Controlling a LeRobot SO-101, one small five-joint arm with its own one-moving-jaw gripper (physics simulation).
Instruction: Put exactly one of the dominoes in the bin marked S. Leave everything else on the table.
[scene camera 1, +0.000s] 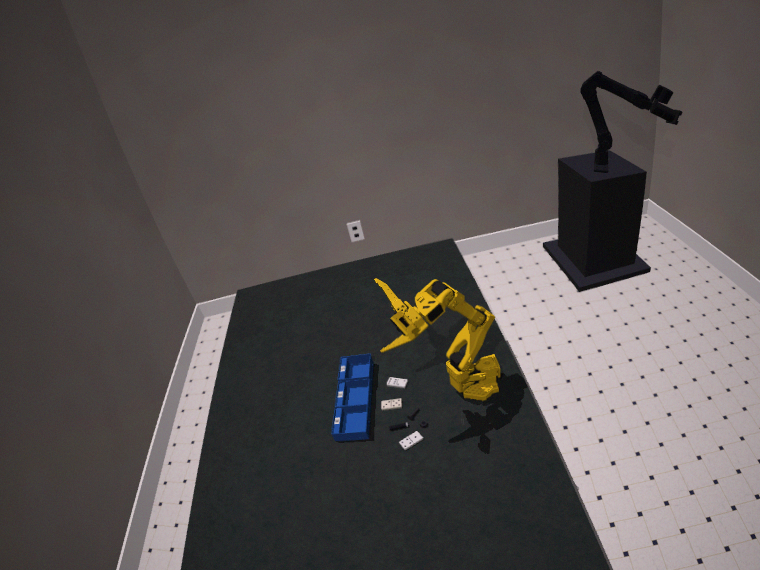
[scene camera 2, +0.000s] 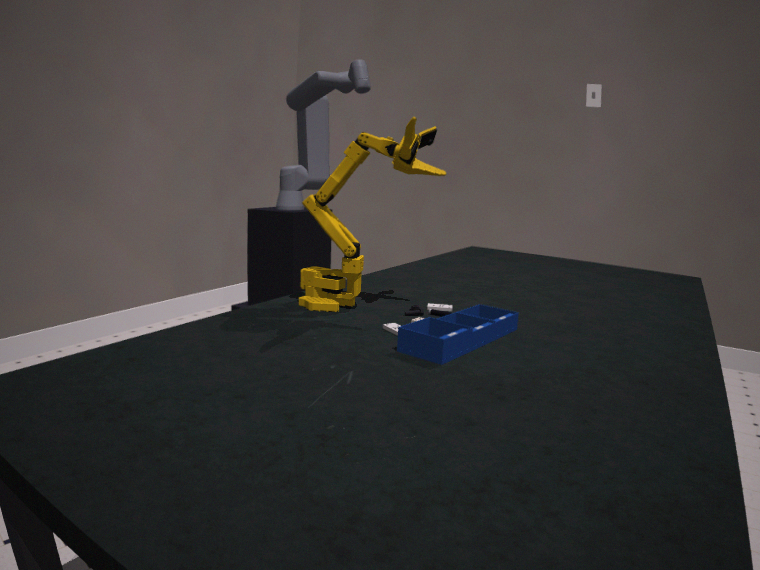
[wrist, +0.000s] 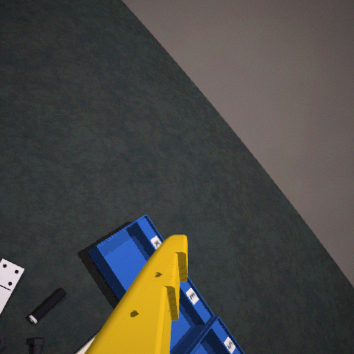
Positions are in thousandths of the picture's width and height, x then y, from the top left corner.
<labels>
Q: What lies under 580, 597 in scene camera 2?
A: A blue three-compartment bin.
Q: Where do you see a blue three-compartment bin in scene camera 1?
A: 462, 739
</labels>
